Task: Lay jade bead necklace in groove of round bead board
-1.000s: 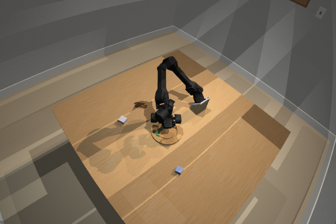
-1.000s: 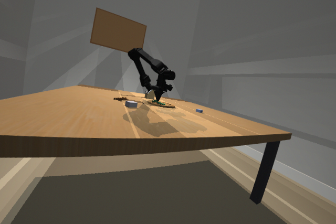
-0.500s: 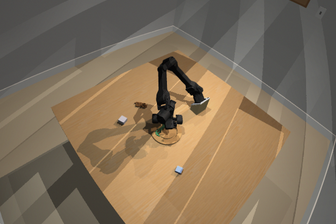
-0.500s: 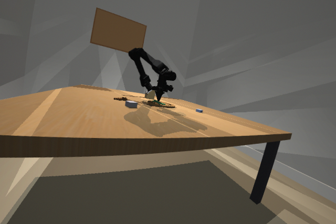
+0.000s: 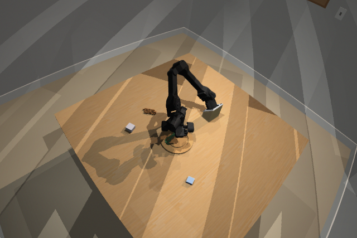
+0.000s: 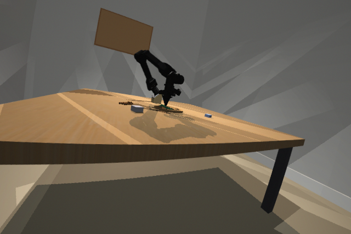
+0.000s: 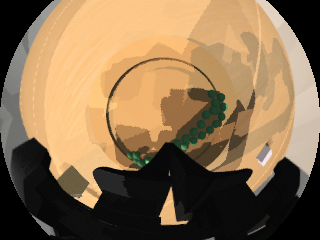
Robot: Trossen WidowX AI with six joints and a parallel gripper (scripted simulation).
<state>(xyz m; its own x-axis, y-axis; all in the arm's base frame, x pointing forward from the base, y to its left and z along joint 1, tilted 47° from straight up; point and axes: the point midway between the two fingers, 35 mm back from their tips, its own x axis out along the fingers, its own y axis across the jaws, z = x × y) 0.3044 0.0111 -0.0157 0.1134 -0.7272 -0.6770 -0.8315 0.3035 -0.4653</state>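
Right now my gripper tip is 1 cm short of the round wooden bead board, 2 cm to the right of it and 1 cm above it. The rest, counted from my gripper tip: blue block 10 cm ahead, 28 cm to the left, 1 cm below; then pale grey block 21 cm ahead, 19 cm to the right, 1 cm below.
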